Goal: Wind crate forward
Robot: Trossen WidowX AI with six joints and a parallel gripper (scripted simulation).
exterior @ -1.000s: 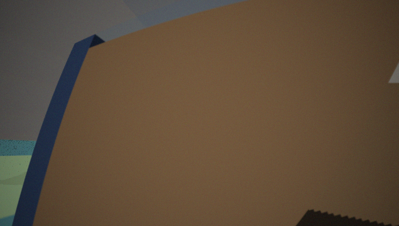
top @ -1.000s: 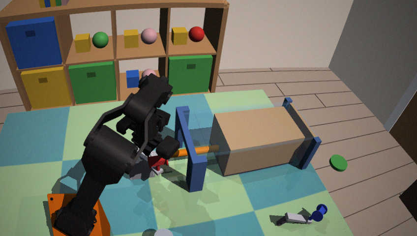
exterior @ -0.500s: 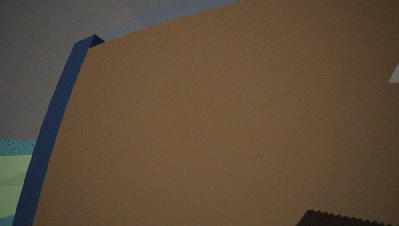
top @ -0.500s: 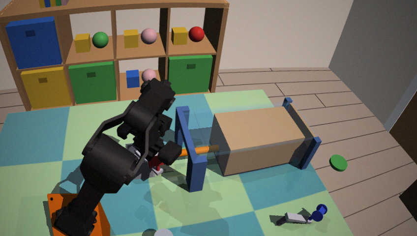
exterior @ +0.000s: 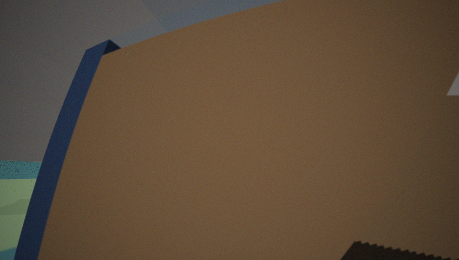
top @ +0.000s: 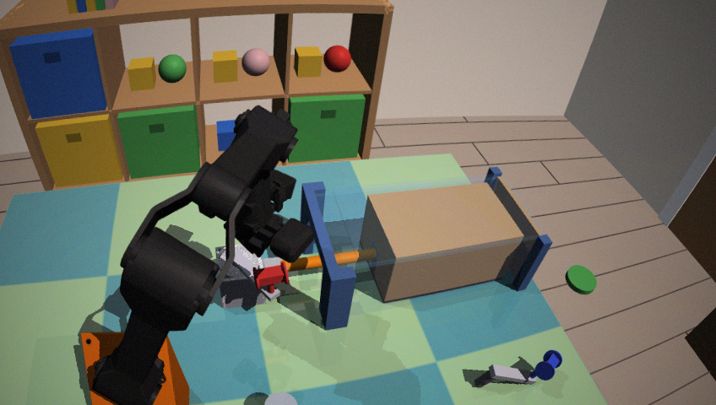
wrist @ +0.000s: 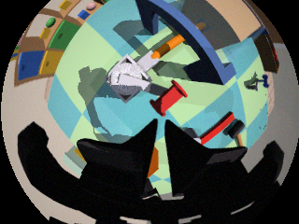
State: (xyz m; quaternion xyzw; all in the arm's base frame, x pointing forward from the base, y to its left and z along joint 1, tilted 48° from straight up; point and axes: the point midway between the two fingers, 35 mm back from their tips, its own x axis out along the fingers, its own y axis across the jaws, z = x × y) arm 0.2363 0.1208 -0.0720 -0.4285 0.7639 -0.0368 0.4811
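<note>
Now: gripper tip 80 mm above the red knob and 20 mm short of it. Round my gripper tip: blue frame 140 mm ahead, 100 mm below, 80 mm to the left; then crank handle 110 mm below, 40 mm to the left, 10 mm ahead; then grey winch 180 mm below, 90 mm to the left, 40 mm behind.
</note>
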